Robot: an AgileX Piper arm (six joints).
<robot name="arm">
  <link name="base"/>
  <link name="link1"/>
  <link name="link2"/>
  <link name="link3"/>
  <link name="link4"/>
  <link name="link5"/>
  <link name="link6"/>
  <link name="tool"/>
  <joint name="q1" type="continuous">
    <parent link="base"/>
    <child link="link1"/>
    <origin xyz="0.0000 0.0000 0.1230"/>
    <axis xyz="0 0 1"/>
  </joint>
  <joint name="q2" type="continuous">
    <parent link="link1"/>
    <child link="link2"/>
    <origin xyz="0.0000 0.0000 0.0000"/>
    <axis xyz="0 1 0"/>
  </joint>
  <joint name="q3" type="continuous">
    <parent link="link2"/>
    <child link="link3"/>
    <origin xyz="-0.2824 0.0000 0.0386"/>
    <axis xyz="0 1 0"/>
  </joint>
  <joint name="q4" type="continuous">
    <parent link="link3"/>
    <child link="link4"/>
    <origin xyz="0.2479 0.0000 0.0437"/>
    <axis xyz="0.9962 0 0.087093"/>
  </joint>
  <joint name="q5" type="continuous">
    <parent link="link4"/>
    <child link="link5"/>
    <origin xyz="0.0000 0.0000 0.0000"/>
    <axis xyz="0 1 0"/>
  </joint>
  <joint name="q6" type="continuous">
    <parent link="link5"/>
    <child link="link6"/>
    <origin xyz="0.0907 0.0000 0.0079"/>
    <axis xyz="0.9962 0 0.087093"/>
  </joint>
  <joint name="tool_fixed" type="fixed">
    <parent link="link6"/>
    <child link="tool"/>
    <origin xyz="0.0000 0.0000 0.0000" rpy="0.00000 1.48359 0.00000"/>
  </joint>
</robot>
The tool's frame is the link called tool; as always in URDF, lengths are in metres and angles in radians. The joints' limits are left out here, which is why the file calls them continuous.
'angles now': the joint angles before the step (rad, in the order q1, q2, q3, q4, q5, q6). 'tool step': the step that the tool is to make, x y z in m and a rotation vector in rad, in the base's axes. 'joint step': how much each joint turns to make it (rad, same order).
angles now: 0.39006, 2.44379, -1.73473, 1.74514, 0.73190, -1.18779
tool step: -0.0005, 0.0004, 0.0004, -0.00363, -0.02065, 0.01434
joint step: 0.00006, 0.00005, -0.00006, 0.00084, 0.00807, -0.02465
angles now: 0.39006, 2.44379, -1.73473, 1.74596, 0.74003, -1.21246
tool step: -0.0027, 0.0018, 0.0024, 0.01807, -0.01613, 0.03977
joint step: -0.00001, -0.00087, -0.00019, -0.00016, 0.04153, -0.01988
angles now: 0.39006, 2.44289, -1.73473, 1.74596, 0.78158, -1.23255
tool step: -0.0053, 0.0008, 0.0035, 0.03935, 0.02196, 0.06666
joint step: -0.00491, -0.00196, 0.00014, -0.02454, 0.08195, 0.02842
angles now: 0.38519, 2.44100, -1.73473, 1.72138, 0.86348, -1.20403
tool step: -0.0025, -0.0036, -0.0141, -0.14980, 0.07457, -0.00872
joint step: 0.00373, -0.00012, 0.00088, -0.19515, -0.08104, 0.16466
